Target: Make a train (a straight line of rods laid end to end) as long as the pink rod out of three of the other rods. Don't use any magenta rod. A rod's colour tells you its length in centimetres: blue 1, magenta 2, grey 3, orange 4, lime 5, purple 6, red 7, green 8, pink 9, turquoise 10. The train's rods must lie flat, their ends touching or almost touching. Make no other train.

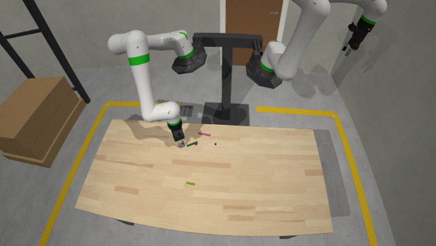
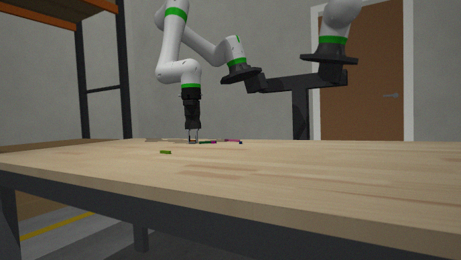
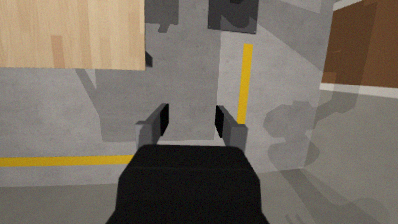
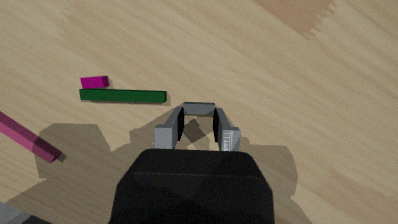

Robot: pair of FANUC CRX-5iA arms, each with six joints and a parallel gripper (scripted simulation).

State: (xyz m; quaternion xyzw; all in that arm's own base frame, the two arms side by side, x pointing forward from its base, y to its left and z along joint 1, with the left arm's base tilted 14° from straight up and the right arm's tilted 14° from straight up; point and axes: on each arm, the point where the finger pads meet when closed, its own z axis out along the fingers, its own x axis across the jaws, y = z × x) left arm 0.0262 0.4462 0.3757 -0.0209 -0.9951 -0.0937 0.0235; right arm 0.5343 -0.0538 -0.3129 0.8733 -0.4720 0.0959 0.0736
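Now: right hand 10 mm short of the grey rod, 10 mm to the right of it and 20 mm above it. The rest, counted from my right hand: green rod 30 mm behind, 70 mm to the left, 20 mm below; then magenta rod 40 mm behind, 100 mm to the left, 20 mm below; then orange rod 50 mm behind, 60 mm to the right, 20 mm below.
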